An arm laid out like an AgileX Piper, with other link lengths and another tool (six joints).
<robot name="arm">
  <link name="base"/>
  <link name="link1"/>
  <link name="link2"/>
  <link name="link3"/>
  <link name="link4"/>
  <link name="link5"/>
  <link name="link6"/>
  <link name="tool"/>
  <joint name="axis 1" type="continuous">
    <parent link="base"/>
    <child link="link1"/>
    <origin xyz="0 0 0.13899" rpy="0 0 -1.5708"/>
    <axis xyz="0 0 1"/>
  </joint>
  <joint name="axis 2" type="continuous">
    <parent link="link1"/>
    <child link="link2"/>
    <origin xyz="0 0 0" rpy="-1.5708 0 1.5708"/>
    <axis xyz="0 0 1"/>
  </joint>
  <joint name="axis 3" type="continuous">
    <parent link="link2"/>
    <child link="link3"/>
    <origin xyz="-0.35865 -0.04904 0" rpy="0 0 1.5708"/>
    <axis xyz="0 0 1"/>
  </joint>
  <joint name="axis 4" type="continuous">
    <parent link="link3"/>
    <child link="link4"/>
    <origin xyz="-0.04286 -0.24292 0" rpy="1.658 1.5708 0"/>
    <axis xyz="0 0 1"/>
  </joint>
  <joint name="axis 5" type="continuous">
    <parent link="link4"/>
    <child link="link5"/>
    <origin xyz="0 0 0" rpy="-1.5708 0 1.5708"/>
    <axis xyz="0 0 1"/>
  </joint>
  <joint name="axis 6" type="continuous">
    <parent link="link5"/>
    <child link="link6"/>
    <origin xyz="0 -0.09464 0" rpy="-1.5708 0 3.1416"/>
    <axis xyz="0 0 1"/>
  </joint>
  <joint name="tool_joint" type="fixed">
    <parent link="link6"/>
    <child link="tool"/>
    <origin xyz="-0.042 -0.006 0.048" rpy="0.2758 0 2.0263"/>
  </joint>
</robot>
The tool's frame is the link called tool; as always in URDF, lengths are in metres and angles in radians. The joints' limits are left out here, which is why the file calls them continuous.
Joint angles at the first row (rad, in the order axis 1, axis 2, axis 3, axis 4, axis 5, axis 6):
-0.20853, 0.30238, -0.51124, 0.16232, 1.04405, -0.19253
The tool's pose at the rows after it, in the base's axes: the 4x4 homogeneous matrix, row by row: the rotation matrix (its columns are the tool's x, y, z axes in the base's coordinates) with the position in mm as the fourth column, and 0 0 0 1 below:
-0.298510, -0.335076, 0.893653, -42.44; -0.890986, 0.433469, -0.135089, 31.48; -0.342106, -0.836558, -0.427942, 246.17; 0, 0, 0, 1
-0.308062, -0.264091, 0.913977, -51.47; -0.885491, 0.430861, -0.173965, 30.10; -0.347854, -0.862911, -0.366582, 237.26; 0, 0, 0, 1
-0.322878, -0.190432, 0.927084, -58.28; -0.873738, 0.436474, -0.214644, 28.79; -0.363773, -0.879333, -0.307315, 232.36; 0, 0, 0, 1
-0.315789, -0.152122, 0.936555, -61.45; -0.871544, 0.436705, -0.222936, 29.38; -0.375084, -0.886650, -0.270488, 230.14; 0, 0, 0, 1
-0.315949, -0.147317, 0.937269, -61.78; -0.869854, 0.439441, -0.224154, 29.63; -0.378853, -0.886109, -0.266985, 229.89; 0, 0, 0, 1
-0.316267, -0.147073, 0.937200, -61.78; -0.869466, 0.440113, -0.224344, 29.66; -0.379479, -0.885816, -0.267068, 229.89; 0, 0, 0, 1
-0.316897, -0.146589, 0.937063, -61.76; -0.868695, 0.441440, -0.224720, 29.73; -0.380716, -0.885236, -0.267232, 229.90; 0, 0, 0, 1
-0.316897, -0.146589, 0.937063, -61.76; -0.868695, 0.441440, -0.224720, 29.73; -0.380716, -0.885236, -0.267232, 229.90; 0, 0, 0, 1
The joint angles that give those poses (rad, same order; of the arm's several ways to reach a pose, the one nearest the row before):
-0.20856, 0.17820, -0.50620, 0.16428, 1.12368, -0.19021
-0.20900, 0.09285, -0.49274, 0.13187, 1.12389, -0.15518
-0.21064, 0.02364, -0.49112, 0.09990, 1.12390, -0.11084
-0.21065, -0.01396, -0.49113, 0.09593, 1.12184, -0.09900
-0.21064, -0.01804, -0.49112, 0.09593, 1.12183, -0.09483
-0.21062, -0.01806, -0.49112, 0.09590, 1.12185, -0.09400
-0.21065, -0.01804, -0.49111, 0.09594, 1.12182, -0.09245
-0.21065, -0.01804, -0.49111, 0.09594, 1.12182, -0.09245

